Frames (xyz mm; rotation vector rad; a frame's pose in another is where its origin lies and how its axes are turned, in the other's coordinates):
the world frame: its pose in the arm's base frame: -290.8 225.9 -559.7 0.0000 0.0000 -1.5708
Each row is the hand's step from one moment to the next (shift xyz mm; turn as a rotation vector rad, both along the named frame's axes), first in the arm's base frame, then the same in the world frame.
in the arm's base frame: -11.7 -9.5 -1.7 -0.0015 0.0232 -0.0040
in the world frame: 9.5 -11.7 -1.7 -0.0232 -0.0015 -0.0040
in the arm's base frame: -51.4 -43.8 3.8 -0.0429 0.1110 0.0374
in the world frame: 43.8 -51.4 3.8 -0.1110 -0.0429 0.0374
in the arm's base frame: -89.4 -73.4 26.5 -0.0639 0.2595 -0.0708
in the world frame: 73.4 -89.4 26.5 -0.2595 -0.0639 -0.0708
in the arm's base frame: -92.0 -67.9 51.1 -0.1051 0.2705 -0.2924
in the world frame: 67.9 -92.0 51.1 -0.2705 -0.1051 -0.2924
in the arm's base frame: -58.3 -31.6 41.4 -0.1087 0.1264 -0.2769
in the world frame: 31.6 -58.3 41.4 -0.1264 -0.1087 -0.2769
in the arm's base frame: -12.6 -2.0 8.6 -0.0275 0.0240 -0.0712
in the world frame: 2.0 -12.6 8.6 -0.0240 -0.0275 -0.0712
